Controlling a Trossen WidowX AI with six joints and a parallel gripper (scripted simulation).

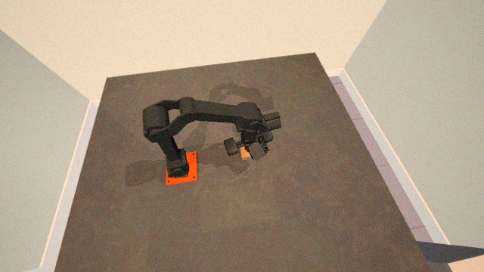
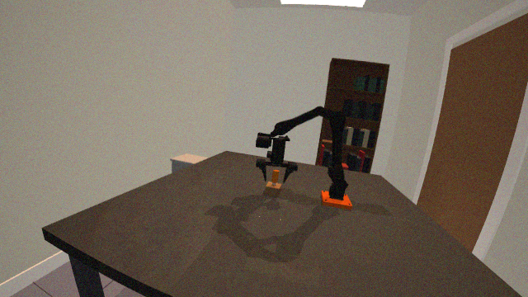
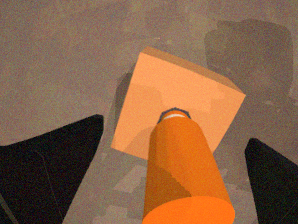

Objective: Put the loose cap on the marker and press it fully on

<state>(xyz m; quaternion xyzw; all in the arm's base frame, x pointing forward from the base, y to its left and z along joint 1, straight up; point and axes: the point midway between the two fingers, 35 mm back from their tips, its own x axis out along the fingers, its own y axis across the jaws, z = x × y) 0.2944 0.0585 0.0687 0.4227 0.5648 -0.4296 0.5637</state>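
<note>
Right now the orange cap is 30 mm above my gripper tip. From my gripper tip the other things lie so: holder block (30 mm below).
</note>
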